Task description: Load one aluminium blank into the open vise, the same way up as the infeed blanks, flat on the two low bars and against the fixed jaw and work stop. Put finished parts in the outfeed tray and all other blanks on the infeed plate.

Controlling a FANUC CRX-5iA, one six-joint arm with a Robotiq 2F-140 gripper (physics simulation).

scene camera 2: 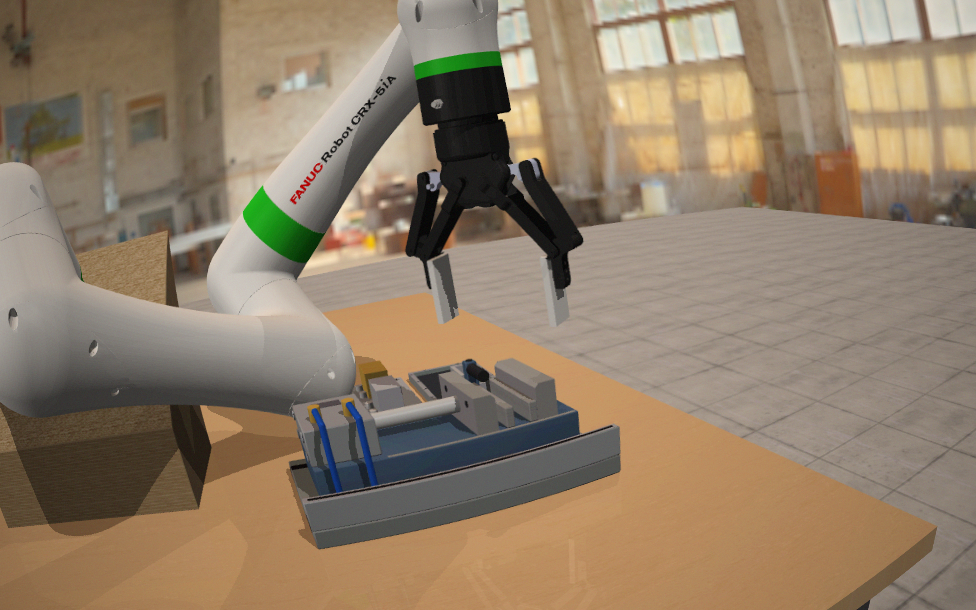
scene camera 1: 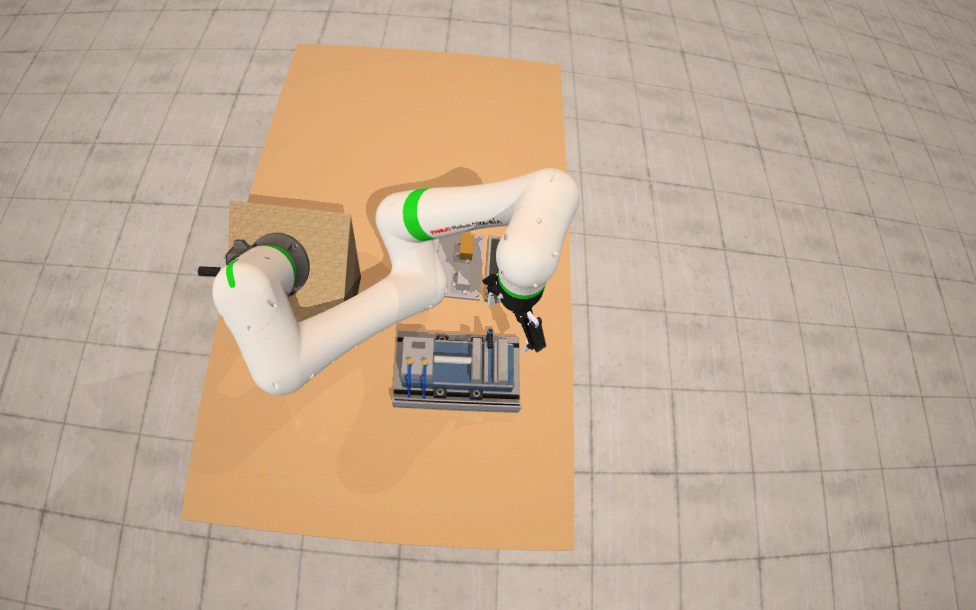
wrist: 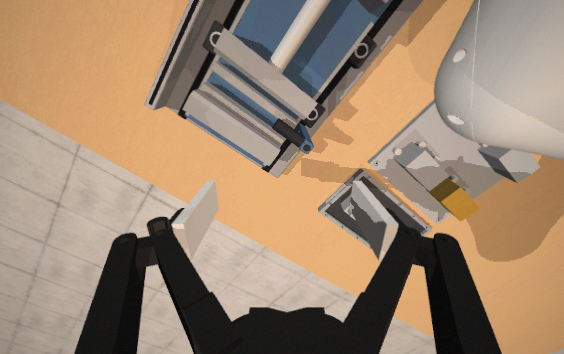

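Note:
My gripper (scene camera 2: 501, 322) (wrist: 284, 194) is wide open and empty, high above the table beside the vise's fixed-jaw end. The vise (scene camera 2: 503, 437) is open. Its fixed jaw (scene camera 1: 501, 359) (scene camera 2: 529, 388) (wrist: 230, 129) and moving jaw (scene camera 1: 477, 359) (scene camera 2: 467, 404) (wrist: 267, 72) have no blank between them. The dark work stop (scene camera 1: 490, 337) (scene camera 2: 476, 371) (wrist: 289, 131) is at one side. On the infeed plate (scene camera 1: 477, 267) (wrist: 392, 169) are a grey blank (scene camera 2: 386, 393) (wrist: 426, 167), a brass-coloured block (scene camera 1: 466, 246) (wrist: 459, 202) and another grey block (wrist: 517, 166), partly behind the arm.
The outfeed tray (wrist: 340, 189) is beside the infeed plate, partly behind a finger in the wrist view; its contents are unclear. The arm's elbow overhangs the plate. The wooden pedestal (scene camera 1: 323, 269) (scene camera 2: 107, 474) carries the arm. Blue hoses (scene camera 1: 409, 379) (scene camera 2: 363, 438) stand at the vise's far end.

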